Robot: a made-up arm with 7 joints.
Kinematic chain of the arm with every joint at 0, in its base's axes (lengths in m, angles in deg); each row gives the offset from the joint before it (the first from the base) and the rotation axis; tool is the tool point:
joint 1: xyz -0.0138 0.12 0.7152 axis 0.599 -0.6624 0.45
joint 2: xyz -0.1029 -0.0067 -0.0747 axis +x
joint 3: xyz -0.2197 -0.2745 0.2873 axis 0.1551 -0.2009 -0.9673
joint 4: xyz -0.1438 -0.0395 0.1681 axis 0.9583 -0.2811 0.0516
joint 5: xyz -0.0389 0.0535 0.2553 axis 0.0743 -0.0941 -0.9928
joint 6: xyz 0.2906 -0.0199 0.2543 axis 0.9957 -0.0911 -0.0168
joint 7: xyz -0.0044 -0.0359 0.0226 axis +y
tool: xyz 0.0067 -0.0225 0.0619
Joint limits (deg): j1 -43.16..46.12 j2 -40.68..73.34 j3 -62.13..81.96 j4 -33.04..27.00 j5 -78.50..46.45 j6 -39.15..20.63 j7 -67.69..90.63
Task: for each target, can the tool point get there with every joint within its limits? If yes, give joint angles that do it. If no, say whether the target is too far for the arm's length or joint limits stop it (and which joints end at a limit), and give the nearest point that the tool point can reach.
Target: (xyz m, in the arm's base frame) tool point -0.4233 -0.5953 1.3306
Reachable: yes | joints 26.14 15.71 -35.51 16.79 -59.33 10.30 -55.14
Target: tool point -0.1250 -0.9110 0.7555
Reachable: yes | joints 37.18 54.16 -33.54 8.30 -48.26 -2.78 13.78
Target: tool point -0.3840 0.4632 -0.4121
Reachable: no: joint limits stop it (at a limit: joint 1, joint 2, joint 4, joint 5, joint 6, joint 7) | nearest point -0.2468 -0.5382 -0.3234 | short by 1.015 m
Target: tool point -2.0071 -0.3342 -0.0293
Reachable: no: too far | nearest point -1.1803 -0.1919 0.6873 | short by 1.103 m
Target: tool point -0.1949 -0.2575 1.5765
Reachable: yes | joints -4.26 16.41 26.67 -7.84 -47.30 11.81 -34.28
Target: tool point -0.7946 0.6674 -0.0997
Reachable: no: joint limits stop it (at a limit: joint 1, joint 2, joint 4, joint 5, joint 6) | nearest point -0.8806 0.3270 0.7110 | short by 0.883 m
